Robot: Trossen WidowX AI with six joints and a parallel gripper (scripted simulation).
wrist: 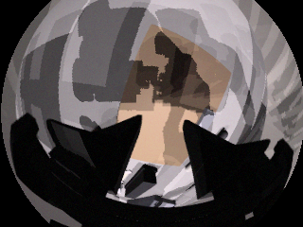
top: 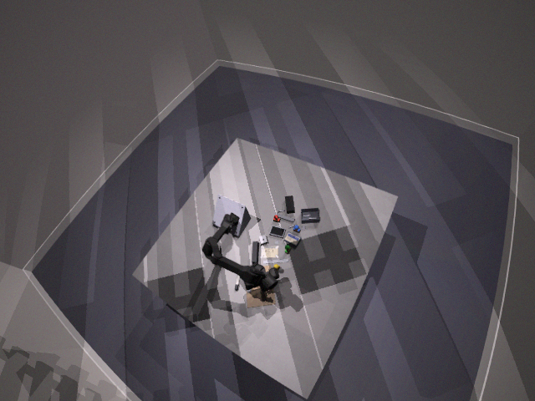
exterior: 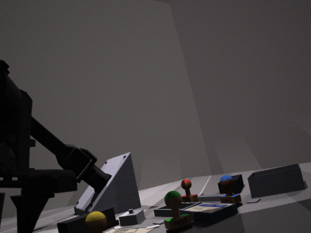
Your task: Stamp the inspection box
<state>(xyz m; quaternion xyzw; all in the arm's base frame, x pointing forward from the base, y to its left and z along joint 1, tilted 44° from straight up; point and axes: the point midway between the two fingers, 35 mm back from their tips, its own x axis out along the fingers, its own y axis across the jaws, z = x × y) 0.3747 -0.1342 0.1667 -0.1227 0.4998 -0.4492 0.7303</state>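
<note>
Right now the yellow-knobbed stamp is 10 mm ahead of my gripper tip, 120 mm to the left of it and 20 mm below it. From my gripper tip the other things lie so: blue-labelled pad tin 20 mm behind, 320 mm to the left, 30 mm below; then card 90 mm behind, 180 mm to the left, 40 mm below; then black ink pad 120 mm behind, 320 mm to the left, 40 mm below.
</note>
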